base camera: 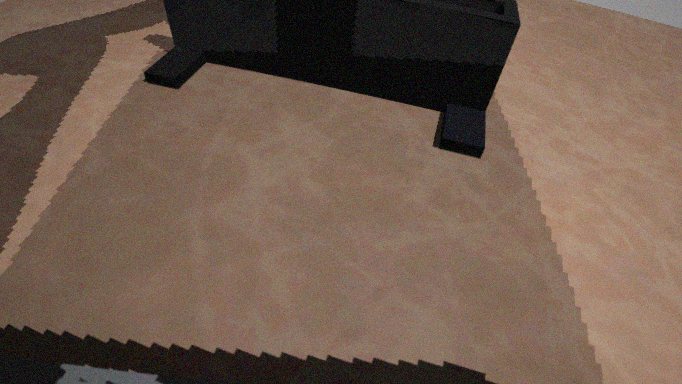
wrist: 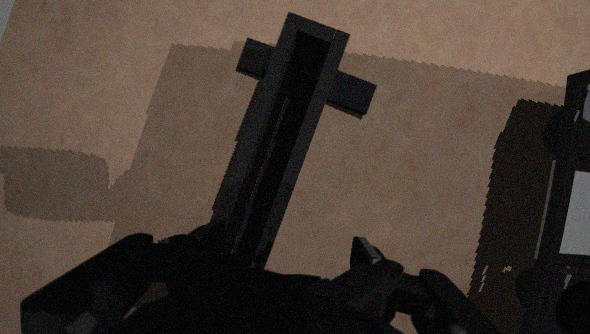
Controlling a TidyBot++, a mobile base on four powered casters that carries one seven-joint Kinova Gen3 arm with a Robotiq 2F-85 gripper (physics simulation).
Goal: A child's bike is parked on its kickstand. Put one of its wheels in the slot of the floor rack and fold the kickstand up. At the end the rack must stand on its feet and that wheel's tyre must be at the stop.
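Frame: origin at the arm's base, x back, y right, z up, level; centimetres.
Seen in the pictures: gripper, fingertip midpoint: (wrist: 287,242).
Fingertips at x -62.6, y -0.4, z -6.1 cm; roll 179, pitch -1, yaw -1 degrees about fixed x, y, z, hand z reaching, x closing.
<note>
A point is followed by its place in that frame.
The black floor rack (base camera: 425,40) @[x -59.8, y 11.2, z -28.6 cm] (wrist: 299,150) @[x -62.3, y 5.8, z -23.6 cm] stands on its feet. Two feet show in the base camera view, at left and right under its long side. In the wrist view its slot runs from the closed far end at the top down to the gripper, which hides the near end. No wheel shows in the visible part of the slot. My gripper (wrist: 287,242) @[x -62.6, y -0.4, z -6.1 cm] is open, fingers wide apart. Its left finger overlaps the rack's near part in the view; its right finger is over the floor beside the rack. The bike and its kickstand do not show in either view.
Part of the robot's base (wrist: 575,215) @[x -8.5, y -0.4, z -30.7 cm] shows at the right edge of the wrist view, with a dark shadow beside it. Shadows lie on the floor left of the rack in both views. A pale grey area shows at the top right of the base camera view.
</note>
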